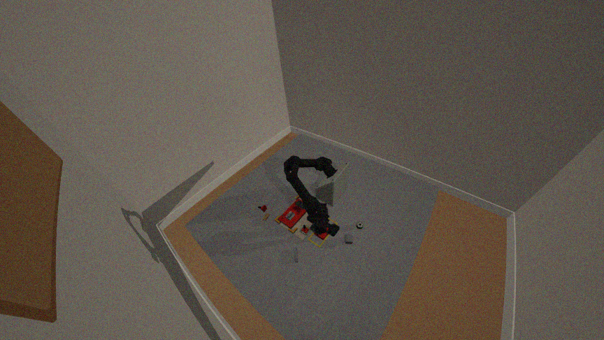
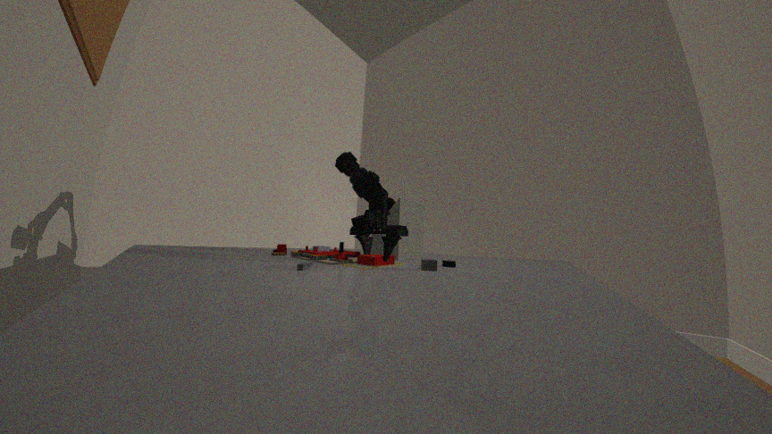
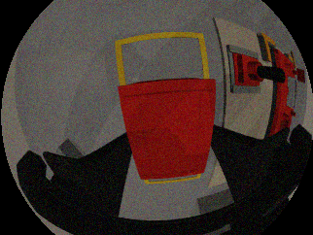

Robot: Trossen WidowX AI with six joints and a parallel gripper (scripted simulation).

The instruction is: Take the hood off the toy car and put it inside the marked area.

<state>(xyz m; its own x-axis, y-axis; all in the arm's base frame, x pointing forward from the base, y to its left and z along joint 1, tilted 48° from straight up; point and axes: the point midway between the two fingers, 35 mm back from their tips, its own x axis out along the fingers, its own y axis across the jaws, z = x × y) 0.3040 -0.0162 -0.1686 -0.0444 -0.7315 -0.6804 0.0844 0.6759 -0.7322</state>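
Right now the hood is 1 cm above my gripper tip. Round my gripper tip: dark wheel (14 cm behind, 17 cm to the left).
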